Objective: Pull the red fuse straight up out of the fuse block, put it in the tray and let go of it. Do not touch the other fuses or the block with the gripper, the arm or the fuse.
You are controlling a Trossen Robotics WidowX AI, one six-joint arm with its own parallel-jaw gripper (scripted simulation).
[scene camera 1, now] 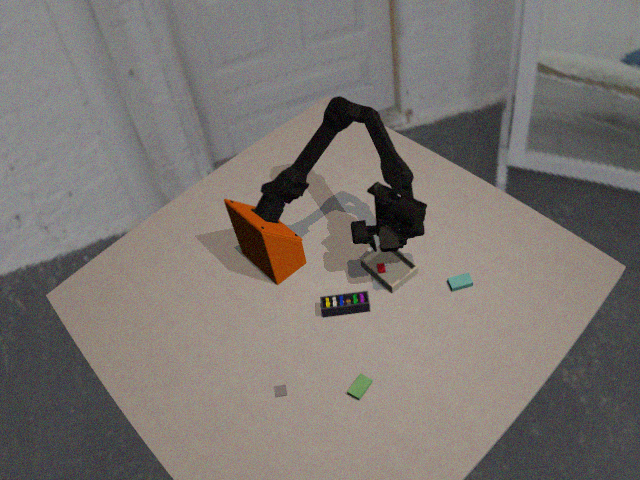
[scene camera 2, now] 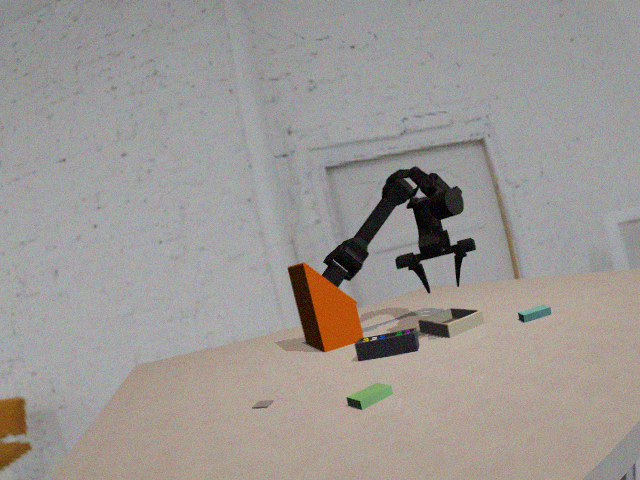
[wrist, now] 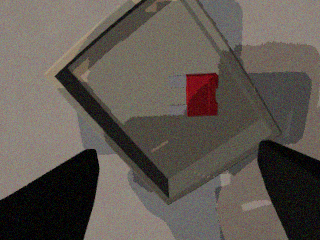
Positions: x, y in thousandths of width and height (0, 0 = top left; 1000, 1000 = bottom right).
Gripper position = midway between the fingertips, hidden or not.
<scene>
The gripper (scene camera 2: 693, 603) is open and holds nothing. Also in view: a red fuse (wrist: 630, 369), a green block (scene camera 2: 582, 822) and a beige tray (scene camera 2: 715, 670).
The gripper is seen too in scene camera 1 (scene camera 1: 607, 518) and in the wrist view (wrist: 558, 648). The beige tray is seen too in the wrist view (wrist: 364, 327). The wrist view does not show the green block: it is out of frame.
</scene>
